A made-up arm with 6 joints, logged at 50 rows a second.
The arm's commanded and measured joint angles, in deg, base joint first. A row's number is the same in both.
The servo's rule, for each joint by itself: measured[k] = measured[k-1] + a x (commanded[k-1-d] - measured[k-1]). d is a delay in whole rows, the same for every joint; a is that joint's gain. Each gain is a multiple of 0.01, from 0.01 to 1. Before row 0 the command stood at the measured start. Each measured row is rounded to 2 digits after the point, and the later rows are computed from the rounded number. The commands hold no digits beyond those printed.
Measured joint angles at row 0:
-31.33 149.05 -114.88 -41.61 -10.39 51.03
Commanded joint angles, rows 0 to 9:
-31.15 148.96 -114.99 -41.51 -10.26 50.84
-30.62 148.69 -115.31 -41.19 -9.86 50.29
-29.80 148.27 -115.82 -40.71 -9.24 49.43
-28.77 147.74 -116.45 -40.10 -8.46 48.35
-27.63 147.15 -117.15 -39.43 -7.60 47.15
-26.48 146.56 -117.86 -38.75 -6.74 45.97
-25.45 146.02 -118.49 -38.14 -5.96 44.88
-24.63 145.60 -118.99 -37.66 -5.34 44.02
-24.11 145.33 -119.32 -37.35 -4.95 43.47
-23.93 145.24 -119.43 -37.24 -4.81 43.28
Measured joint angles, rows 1 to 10:
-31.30 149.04 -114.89 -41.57 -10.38 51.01
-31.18 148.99 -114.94 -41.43 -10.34 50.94
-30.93 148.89 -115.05 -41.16 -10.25 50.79
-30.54 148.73 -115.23 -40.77 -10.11 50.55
-30.02 148.51 -115.48 -40.27 -9.91 50.21
-29.38 148.24 -115.79 -39.71 -9.66 49.79
-28.67 147.93 -116.14 -39.13 -9.36 49.30
-27.94 147.60 -116.51 -38.59 -9.04 48.77
-27.25 147.28 -116.88 -38.13 -8.71 48.24
-26.65 146.99 -117.21 -37.80 -8.40 47.74
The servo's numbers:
d 0
a 0.18 0.14 0.13 0.37 0.08 0.10

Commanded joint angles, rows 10 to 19:
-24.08 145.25 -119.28 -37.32 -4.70 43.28
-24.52 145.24 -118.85 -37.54 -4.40 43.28
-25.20 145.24 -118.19 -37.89 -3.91 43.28
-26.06 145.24 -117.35 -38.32 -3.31 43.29
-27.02 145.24 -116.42 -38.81 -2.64 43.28
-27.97 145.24 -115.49 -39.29 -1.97 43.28
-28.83 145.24 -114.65 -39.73 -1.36 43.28
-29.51 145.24 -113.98 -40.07 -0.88 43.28
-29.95 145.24 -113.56 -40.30 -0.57 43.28
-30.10 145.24 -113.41 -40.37 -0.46 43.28
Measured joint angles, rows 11 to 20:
-26.19 146.75 -117.48 -37.62 -8.10 47.29
-25.89 146.54 -117.66 -37.59 -7.80 46.89
-25.77 146.36 -117.73 -37.70 -7.49 46.53
-25.82 146.20 -117.68 -37.93 -7.16 46.21
-26.04 146.07 -117.52 -38.26 -6.80 45.92
-26.39 145.95 -117.26 -38.64 -6.41 45.66
-26.83 145.85 -116.92 -39.04 -6.01 45.42
-27.31 145.76 -116.54 -39.42 -5.60 45.21
-27.79 145.69 -116.15 -39.75 -5.20 45.02
-28.21 145.63 -115.79 -39.98 -4.82 44.85

